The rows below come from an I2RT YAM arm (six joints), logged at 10 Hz.
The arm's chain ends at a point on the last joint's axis. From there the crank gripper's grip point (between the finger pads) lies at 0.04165 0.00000 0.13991 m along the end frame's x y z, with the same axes.
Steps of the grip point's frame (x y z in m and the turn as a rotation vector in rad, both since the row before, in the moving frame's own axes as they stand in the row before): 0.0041, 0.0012, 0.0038, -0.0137, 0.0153, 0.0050; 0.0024, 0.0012, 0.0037, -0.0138, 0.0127, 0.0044; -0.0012, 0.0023, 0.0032, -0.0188, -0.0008, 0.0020; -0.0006, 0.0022, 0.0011, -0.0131, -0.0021, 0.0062; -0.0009, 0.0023, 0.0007, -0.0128, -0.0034, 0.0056; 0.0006, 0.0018, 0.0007, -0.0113, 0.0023, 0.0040
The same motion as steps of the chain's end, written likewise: 0.0020, -0.0009, 0.0045, -0.0137, 0.0153, 0.0050; 0.0006, -0.0009, 0.0043, -0.0138, 0.0127, 0.0044; -0.0011, -0.0004, 0.0032, -0.0188, -0.0008, 0.0020; -0.0003, 0.0001, 0.0010, -0.0131, -0.0021, 0.0062; -0.0004, 0.0003, 0.0006, -0.0128, -0.0034, 0.0056; 0.0003, 0.0001, 0.0008, -0.0113, 0.0023, 0.0040
